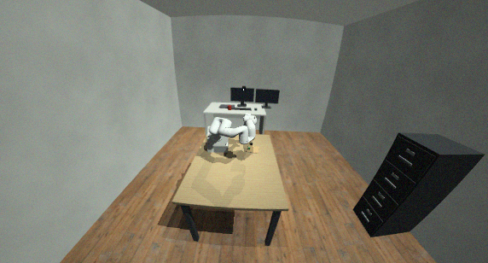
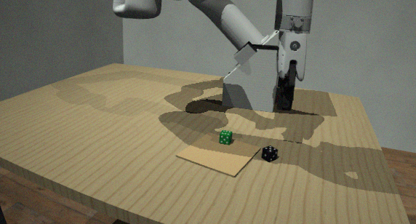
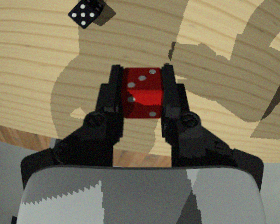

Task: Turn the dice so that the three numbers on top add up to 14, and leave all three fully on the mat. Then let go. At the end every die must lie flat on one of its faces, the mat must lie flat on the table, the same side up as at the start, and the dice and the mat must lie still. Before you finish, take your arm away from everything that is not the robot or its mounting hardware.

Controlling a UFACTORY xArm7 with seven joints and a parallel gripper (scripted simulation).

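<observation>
The tan mat is 120 mm to the right of my hand, 120 mm below it and 70 mm ahead of it. Round my hand: red die (10 mm below); then green die (120 mm to the right, 100 mm below, 20 mm ahead); then black die (110 mm below, 60 mm ahead, 10 mm to the right).
</observation>
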